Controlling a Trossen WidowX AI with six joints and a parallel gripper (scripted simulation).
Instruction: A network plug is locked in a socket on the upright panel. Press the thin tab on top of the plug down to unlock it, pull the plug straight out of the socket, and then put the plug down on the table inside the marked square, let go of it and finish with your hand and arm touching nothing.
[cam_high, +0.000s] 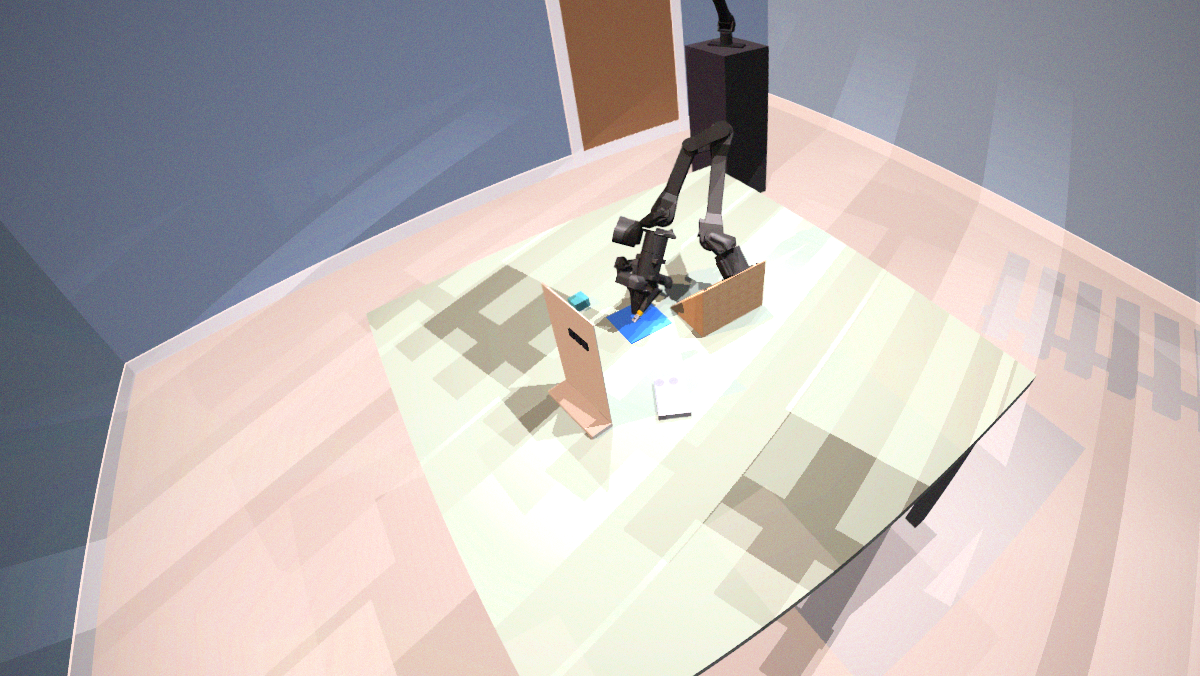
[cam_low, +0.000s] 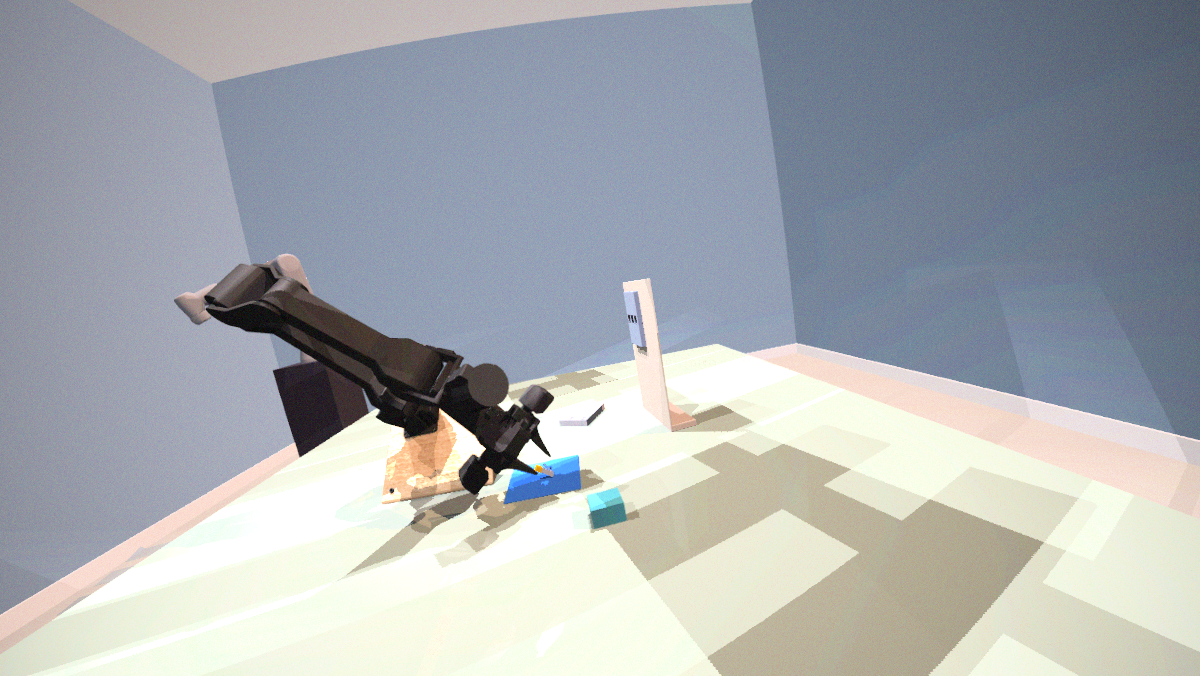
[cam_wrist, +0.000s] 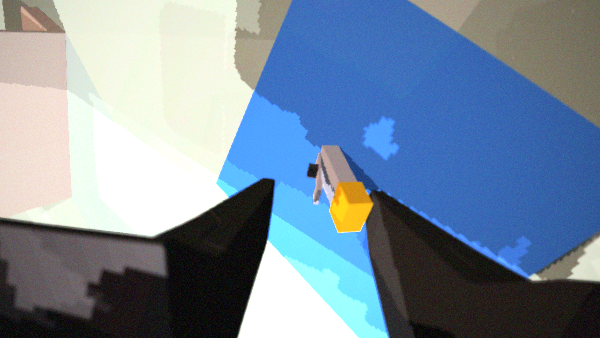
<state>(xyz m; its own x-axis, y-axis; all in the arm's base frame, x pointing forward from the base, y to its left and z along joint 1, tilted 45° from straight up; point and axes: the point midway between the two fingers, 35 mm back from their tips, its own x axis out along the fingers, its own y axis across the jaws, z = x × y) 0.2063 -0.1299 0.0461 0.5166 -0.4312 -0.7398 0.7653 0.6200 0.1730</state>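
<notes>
Now: gripper tip 1 cm above the network plug. Round my gripper tip: upright panel: 24 cm ahead, 17 cm to the left, 11 cm above; then blue marked square: 2 cm below; then teal block: 14 cm to the right, 9 cm ahead, 1 cm below.
</notes>
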